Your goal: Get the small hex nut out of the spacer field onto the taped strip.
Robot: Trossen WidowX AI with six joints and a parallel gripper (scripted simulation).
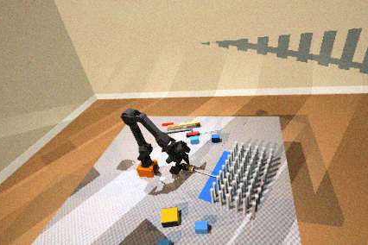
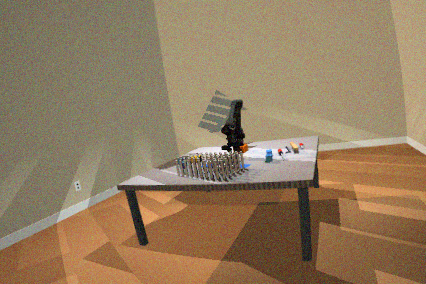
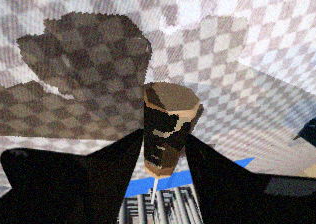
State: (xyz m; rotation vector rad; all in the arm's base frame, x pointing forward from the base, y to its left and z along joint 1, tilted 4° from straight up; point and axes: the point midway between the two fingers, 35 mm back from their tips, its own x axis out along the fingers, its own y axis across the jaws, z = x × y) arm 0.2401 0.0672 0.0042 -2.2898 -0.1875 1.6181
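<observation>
Now: the wooden-handled rod 110 mm ahead of my gripper tip, 10 mm to the right of it and 10 mm below it. Also, from my gripper tip: yellow block: 50 mm ahead, 330 mm to the right, 10 mm below; then blue taped strip: 190 mm ahead, 30 mm to the left, 30 mm below.
</observation>
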